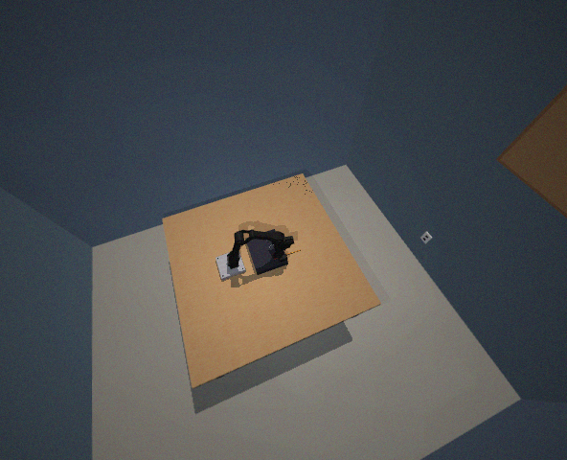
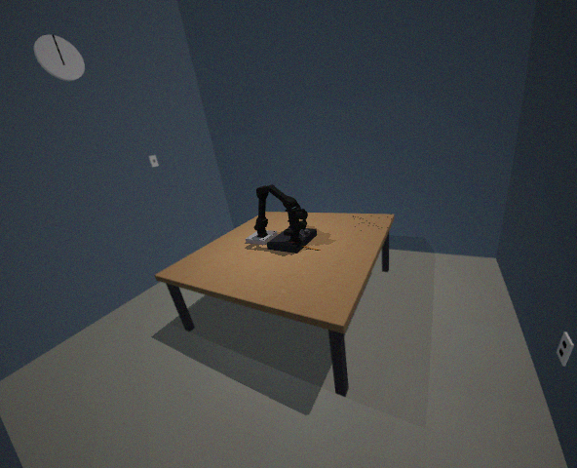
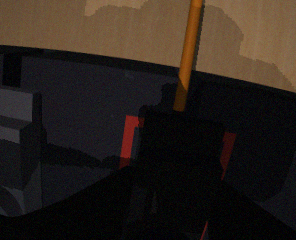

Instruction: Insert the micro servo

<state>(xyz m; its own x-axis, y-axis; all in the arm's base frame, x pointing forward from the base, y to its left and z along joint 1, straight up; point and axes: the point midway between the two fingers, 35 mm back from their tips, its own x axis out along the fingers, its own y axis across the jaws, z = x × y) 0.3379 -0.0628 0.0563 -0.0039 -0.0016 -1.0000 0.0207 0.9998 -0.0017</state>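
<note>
The dark deck is 12 cm behind my gripper tip, 8 cm to the left of it and 3 cm below it.
</note>
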